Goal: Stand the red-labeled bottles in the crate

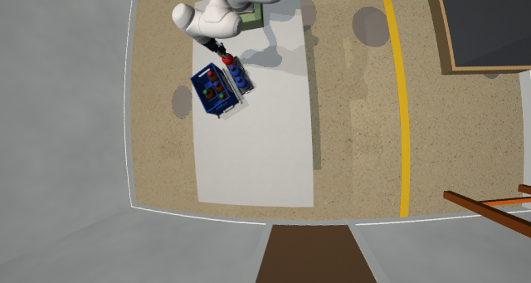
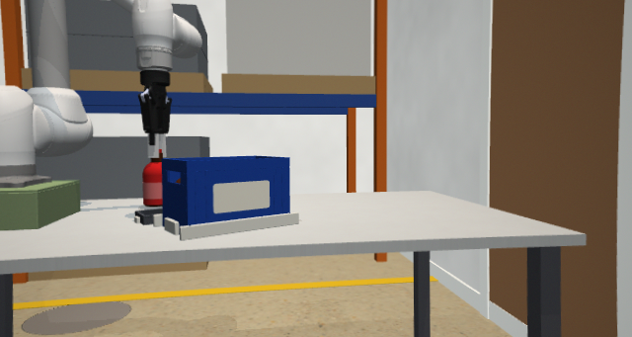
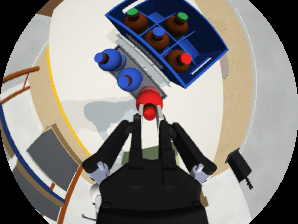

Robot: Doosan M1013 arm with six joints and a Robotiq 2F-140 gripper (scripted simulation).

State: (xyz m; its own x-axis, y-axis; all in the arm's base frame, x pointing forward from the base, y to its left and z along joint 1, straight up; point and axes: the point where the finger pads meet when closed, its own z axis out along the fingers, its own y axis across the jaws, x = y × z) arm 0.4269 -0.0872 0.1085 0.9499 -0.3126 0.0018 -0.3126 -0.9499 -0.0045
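My gripper is now 90 mm above the red-labeled bottle. Also, from my hand: blue crate 190 mm ahead, 100 mm to the right, 120 mm below.
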